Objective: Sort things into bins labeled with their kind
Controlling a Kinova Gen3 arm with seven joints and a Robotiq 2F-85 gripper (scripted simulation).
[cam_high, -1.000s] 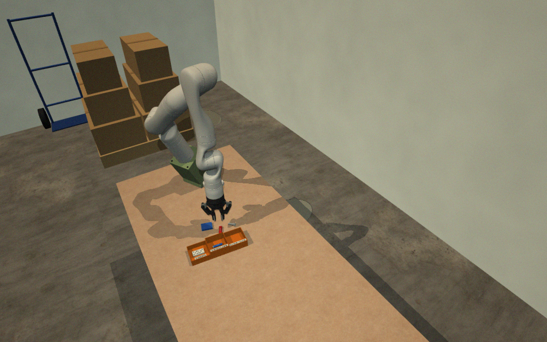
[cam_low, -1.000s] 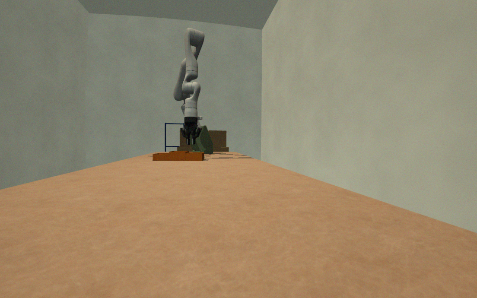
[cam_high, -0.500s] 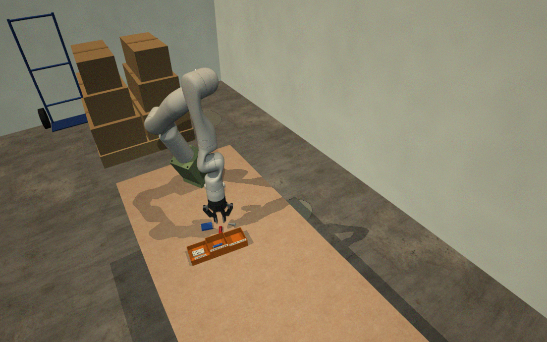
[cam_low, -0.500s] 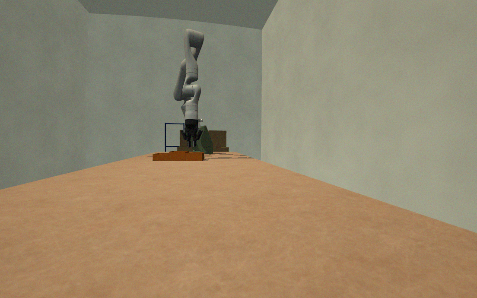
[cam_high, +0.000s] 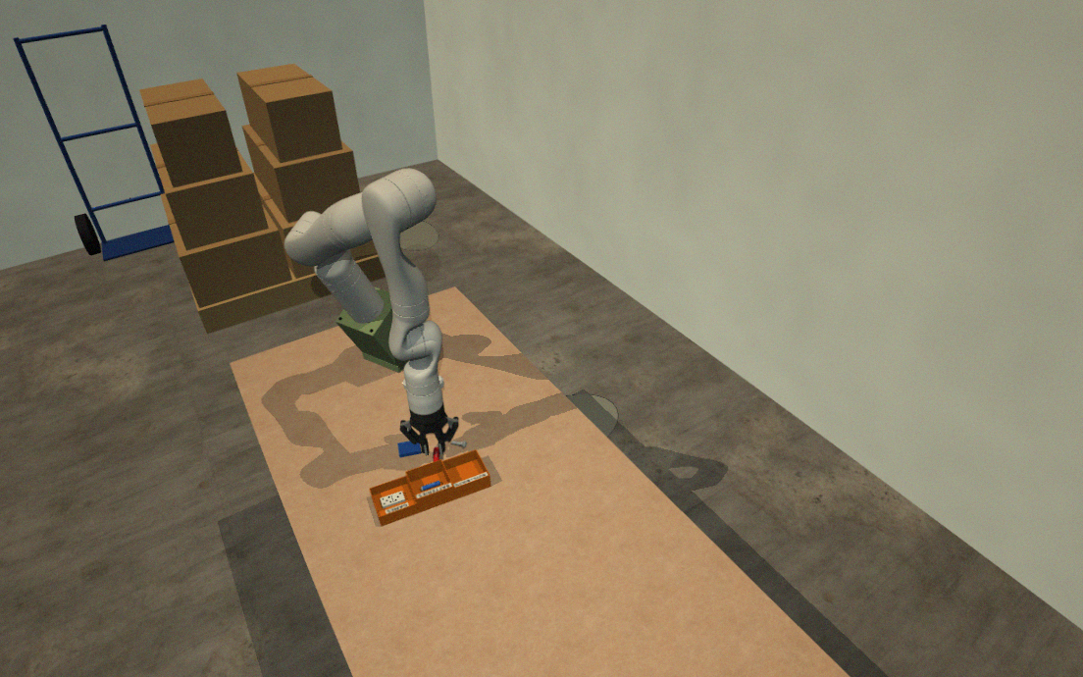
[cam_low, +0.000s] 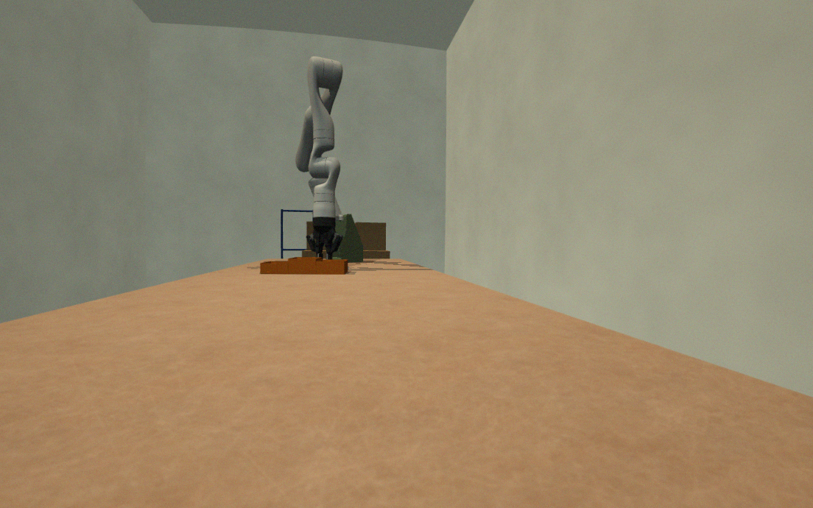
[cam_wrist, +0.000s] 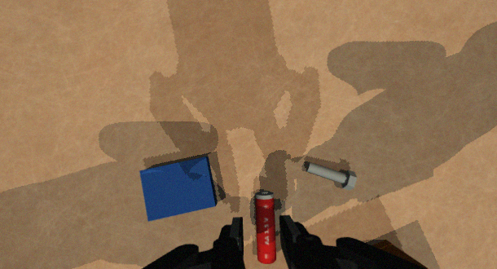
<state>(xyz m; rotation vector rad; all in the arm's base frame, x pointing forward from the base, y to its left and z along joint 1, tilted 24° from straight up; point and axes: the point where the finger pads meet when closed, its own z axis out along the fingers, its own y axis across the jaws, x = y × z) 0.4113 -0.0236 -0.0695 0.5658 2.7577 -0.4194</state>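
Now: hand 3 cm above the red battery. Also, from my hand: thin blue stick-like thing (8 cm ahead, 5 cm to the right, 3 cm below); grey bolt (7 cm to the left, 3 cm below); blue block (5 cm behind, 4 cm to the right, 3 cm below).
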